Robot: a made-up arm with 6 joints.
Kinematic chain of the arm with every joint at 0, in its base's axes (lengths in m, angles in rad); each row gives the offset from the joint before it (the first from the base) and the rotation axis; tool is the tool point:
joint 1: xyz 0 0 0.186 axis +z
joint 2: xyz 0 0.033 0 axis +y
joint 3: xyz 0 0 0.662 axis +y
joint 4: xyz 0 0 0.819 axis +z
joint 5: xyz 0 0 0 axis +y
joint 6: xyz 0 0 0.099 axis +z
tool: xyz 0 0 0
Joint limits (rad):
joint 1: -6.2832..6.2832
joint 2: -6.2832..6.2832
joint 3: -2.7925..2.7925
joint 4: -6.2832..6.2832
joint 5: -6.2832..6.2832
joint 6: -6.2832..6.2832
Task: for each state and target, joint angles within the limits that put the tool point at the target. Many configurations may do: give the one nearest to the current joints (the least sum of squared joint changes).
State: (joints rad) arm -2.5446 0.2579 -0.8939 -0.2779 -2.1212 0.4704
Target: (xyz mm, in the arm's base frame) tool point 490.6 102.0 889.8
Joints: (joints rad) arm -2.8241 0.4084 -1.7513 -0.2891 -2.1730 0.4704
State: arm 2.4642 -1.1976 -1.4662 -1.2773 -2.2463 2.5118
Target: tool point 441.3 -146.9 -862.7
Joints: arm 3.0598 -2.0389 -1.2535 -1.2617 -2.1798 2.5118
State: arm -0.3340 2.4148 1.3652 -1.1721 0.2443 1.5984
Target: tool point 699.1 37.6 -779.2
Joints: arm 0.0362 1.6473 1.4409 -1.1660 0.2295 1.5984
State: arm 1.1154 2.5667 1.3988 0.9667 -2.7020 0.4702
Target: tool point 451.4 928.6 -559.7
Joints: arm 1.1220 1.7555 0.8738 0.9401 -2.6632 0.4702
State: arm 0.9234 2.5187 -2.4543 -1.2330 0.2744 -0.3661
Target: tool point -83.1 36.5 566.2
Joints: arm 0.5775 1.9298 -2.7474 -1.3222 -0.4641 -0.3661
